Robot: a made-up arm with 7 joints. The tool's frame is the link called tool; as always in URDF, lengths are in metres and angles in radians. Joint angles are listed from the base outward.
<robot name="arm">
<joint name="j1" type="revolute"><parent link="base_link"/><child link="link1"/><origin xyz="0 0.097 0" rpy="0 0 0"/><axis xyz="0 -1 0"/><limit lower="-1.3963" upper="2"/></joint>
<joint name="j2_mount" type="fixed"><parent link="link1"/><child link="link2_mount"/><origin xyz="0 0.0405 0" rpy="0 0 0"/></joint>
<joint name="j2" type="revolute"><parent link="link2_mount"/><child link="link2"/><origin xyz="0 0.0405 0" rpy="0 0 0"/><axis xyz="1 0 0"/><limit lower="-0.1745" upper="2"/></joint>
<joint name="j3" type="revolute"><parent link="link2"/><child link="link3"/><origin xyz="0 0 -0.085" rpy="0 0 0"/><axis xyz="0 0 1"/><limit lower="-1.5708" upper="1.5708"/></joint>
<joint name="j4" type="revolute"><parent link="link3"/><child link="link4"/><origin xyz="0 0 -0.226" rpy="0 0 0"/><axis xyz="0 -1 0"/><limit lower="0" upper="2.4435"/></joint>
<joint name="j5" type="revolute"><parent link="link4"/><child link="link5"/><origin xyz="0 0 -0.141" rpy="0 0 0"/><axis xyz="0 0 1"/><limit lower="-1.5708" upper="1.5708"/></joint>
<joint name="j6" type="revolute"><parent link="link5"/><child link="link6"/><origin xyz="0 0 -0.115" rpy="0 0 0"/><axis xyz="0 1 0"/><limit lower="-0.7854" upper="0.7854"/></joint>
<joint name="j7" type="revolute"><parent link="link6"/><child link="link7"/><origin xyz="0 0 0" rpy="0 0 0"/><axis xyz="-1 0 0"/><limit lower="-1.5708" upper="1.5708"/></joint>
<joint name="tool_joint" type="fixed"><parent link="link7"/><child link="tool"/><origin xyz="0 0 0" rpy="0 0 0"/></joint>
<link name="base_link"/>
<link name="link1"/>
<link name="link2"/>
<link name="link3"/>
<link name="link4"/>
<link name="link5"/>
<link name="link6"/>
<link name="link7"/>
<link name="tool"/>
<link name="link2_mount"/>
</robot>
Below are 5 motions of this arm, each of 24 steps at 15 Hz.
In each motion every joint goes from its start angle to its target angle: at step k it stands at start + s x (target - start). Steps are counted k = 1, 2, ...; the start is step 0. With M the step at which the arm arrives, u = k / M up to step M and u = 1 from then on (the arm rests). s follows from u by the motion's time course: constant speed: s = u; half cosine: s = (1 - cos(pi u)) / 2; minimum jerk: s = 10 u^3 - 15 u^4 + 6 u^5.
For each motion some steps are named. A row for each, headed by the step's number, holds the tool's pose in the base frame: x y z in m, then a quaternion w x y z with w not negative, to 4 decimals.
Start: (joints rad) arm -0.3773 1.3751 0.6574 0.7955 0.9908 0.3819 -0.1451
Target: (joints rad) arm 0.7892 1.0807 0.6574 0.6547 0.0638 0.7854 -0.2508
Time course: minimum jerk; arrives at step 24
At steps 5, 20, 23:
5: 0.1380 0.6821 -0.0394 0.7211 0.4062 -0.4544 0.3294
20: 0.1943 0.6776 -0.0268 0.6691 0.3781 -0.3778 0.5163
23: 0.1989 0.6764 -0.0237 0.6690 0.3744 -0.3747 0.5214

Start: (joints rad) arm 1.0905 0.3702 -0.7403 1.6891 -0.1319 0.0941 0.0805
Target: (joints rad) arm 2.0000 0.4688 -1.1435 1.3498 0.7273 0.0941 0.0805
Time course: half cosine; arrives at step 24
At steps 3, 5, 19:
3: 0.3760 0.1193 0.0257 0.2487 0.1207 -0.8567 -0.4355
5: 0.3792 0.1186 0.0412 0.2456 0.1114 -0.8573 -0.4386
19: 0.3598 0.1354 0.2458 0.2369 0.0493 -0.8671 -0.4354

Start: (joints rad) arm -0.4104 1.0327 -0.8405 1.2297 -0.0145 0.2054 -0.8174
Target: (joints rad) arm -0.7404 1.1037 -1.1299 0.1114 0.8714 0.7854 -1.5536
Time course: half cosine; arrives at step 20
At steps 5, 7, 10, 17, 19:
5: -0.0356 0.4665 -0.3934 0.6873 0.5039 -0.1522 -0.5006
7: -0.0697 0.5014 -0.3856 0.6475 0.5703 -0.0516 -0.5028
10: -0.1236 0.5624 -0.3521 0.5228 0.6705 0.1153 -0.5136
17: -0.1777 0.6620 -0.2309 0.1416 0.7622 0.3504 -0.5255
19: -0.1783 0.6703 -0.2151 0.0948 0.7631 0.3669 -0.5235

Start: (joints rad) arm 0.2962 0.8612 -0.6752 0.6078 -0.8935 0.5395 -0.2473
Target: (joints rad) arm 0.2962 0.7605 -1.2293 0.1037 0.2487 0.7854 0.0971
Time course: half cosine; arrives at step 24
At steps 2, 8, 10, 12, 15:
2: 0.2267 0.5141 -0.3597 0.5258 0.6486 0.0213 -0.5500
8: 0.2018 0.5193 -0.3823 0.6227 0.5940 0.1037 -0.4987
10: 0.1890 0.5229 -0.3911 0.6642 0.5662 0.1483 -0.4650
12: 0.1756 0.5273 -0.3983 0.7024 0.5377 0.1957 -0.4234
15: 0.1572 0.5351 -0.4049 0.7473 0.4988 0.2617 -0.3525

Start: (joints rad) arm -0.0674 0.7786 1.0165 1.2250 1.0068 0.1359 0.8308
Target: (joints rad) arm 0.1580 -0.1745 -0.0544 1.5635 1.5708 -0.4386 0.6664
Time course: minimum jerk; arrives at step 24
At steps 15, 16, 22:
15: 0.2779 0.2679 -0.3048 0.2700 -0.4203 -0.8184 0.2840
16: 0.2864 0.2297 -0.3000 0.2408 -0.4532 -0.8012 0.3077
22: 0.3005 0.1128 -0.2630 0.1481 -0.5510 -0.7264 0.3832

